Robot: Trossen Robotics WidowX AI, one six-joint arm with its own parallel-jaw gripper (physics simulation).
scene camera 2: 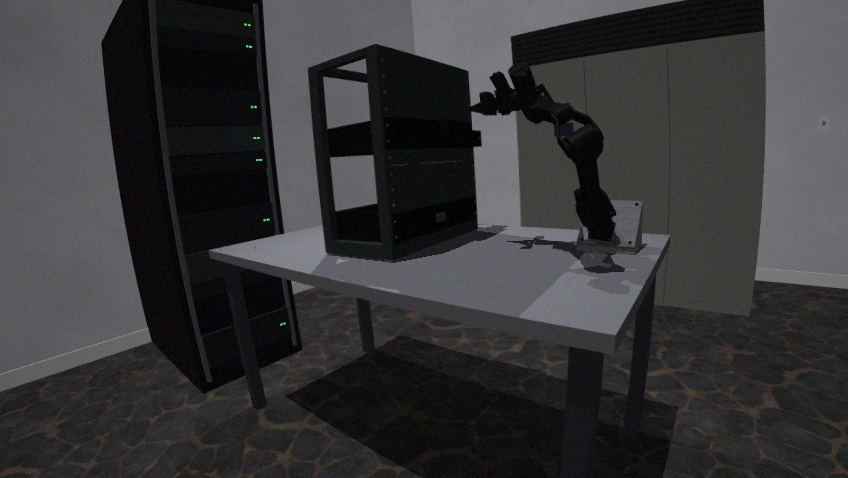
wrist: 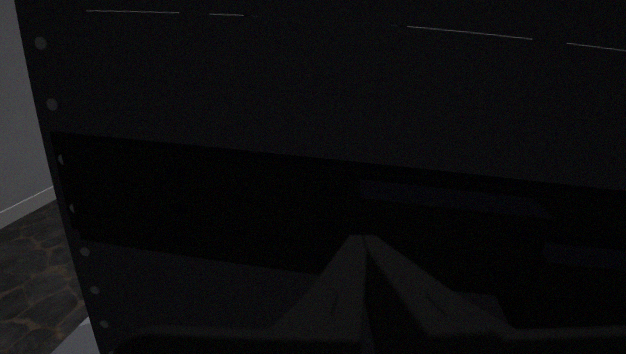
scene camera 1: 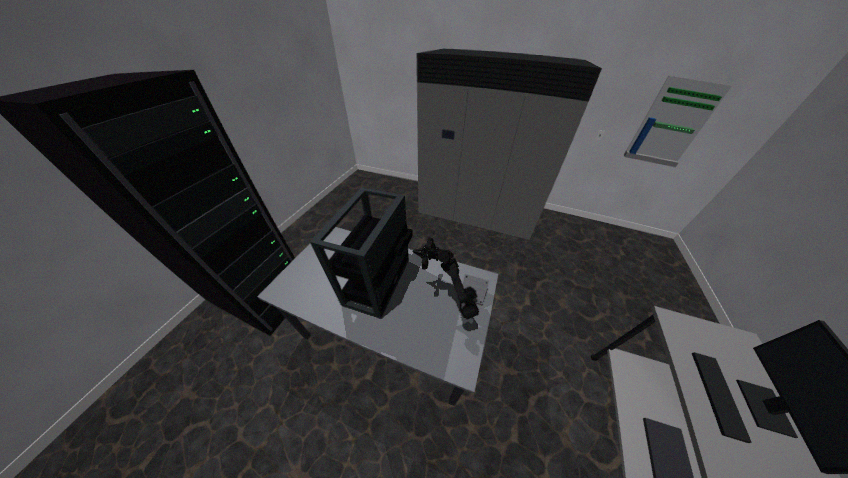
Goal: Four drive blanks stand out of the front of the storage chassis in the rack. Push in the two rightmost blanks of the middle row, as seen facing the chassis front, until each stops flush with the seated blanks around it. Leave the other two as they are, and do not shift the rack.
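Frame: origin at the arm's base, x left, y down, z back, level; metres.
Where they show: gripper, fingertip midpoint: (scene camera 2: 469, 109) (wrist: 361, 248) (scene camera 1: 412, 251); arm's base, origin of the base link: (scene camera 2: 602, 230) (scene camera 1: 470, 293).
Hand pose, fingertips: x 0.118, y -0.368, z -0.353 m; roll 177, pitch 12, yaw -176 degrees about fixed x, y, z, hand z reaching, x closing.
Note:
Things, the pixels of their top centre, and the offset from my fingertips. "pt": a spot on its surface instead. Level surfaces: height alone.
- storage chassis, surface spot: (wrist: 200, 195) pt dx +0.123, dy +0.052, dz -0.104 m
- blank, middle of its top: (wrist: 436, 169) (scene camera 2: 441, 122) (scene camera 1: 393, 241) dx -0.038, dy +0.022, dz -0.147 m
- dark part, surface spot: (scene camera 2: 476, 138) pt dx -0.181, dy +0.077, dz -0.110 m
- white table, its level: dy +0.423 m
The storage chassis (scene camera 2: 424, 132) (wrist: 200, 195) is a black band across the front of the dark open rack (scene camera 1: 363, 252) (scene camera 2: 383, 178), which stands on the table. In the wrist view, faint bluish upper faces show on a blank (wrist: 455, 198) standing out right of centre and on a lower one (wrist: 587, 253) at the right edge. At the chassis's right end, a dark part (scene camera 2: 476, 138) juts out in scene camera 2. Individual seams, rows and the remaining blanks are too dark to tell. My gripper (scene camera 1: 416, 250) (scene camera 2: 473, 108) (wrist: 361, 248) is shut and empty, in front of the rack; contact cannot be told.
The arm's base stands on a bracket (scene camera 2: 630, 222) at the right of the white table (scene camera 1: 409, 344) (scene camera 2: 469, 285). A tall server cabinet (scene camera 1: 118, 195) (scene camera 2: 127, 148) stands behind the rack. A grey cabinet (scene camera 1: 486, 148) (scene camera 2: 623, 136) stands beyond the table.

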